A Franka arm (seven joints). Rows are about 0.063 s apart.
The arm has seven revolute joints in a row. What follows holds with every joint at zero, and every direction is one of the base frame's. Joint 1 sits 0.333 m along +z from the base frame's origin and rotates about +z. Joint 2 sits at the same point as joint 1 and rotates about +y. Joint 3 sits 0.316 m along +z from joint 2 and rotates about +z. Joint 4 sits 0.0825 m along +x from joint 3 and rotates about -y. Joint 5 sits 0.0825 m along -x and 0.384 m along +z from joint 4 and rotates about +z. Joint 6 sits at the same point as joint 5 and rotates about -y. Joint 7 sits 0.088 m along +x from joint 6 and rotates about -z. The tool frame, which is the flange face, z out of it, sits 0.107 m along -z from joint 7; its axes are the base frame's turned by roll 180, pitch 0 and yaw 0 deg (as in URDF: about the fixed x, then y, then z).
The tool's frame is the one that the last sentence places.
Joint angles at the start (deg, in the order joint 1, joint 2, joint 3, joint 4, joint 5, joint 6, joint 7):
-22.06, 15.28, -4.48, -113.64, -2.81, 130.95, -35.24
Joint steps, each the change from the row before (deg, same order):
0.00, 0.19, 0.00, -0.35, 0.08, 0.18, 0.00
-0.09, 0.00, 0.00, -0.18, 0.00, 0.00, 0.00
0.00, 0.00, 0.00, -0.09, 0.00, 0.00, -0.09
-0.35, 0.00, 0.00, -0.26, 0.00, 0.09, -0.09
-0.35, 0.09, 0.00, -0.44, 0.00, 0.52, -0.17
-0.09, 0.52, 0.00, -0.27, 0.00, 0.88, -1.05
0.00, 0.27, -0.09, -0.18, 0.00, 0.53, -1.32
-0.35, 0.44, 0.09, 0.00, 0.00, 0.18, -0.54
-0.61, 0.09, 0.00, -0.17, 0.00, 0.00, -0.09
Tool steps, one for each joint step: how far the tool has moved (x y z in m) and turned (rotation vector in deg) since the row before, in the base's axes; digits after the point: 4 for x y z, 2 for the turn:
-0.0013, 0.0006, -0.0044, 0.21, 0.30, -0.05
-0.0012, -0.0005, -0.0014, 0.08, 0.16, -0.09
-0.0004, 0.0002, -0.0007, 0.04, 0.09, 0.09
-0.0027, -0.0028, -0.0018, 0.08, 0.16, -0.26
-0.0028, -0.0027, -0.0035, 0.01, 0.02, -0.16
-0.0003, -0.0008, -0.0061, -0.05, -0.01, 1.00
-0.0004, -0.0008, -0.0033, -0.06, 0.02, 1.26
-0.0011, -0.0025, -0.0043, 0.12, 0.27, 0.29
-0.0038, -0.0052, -0.0022, 0.12, 0.24, -0.52

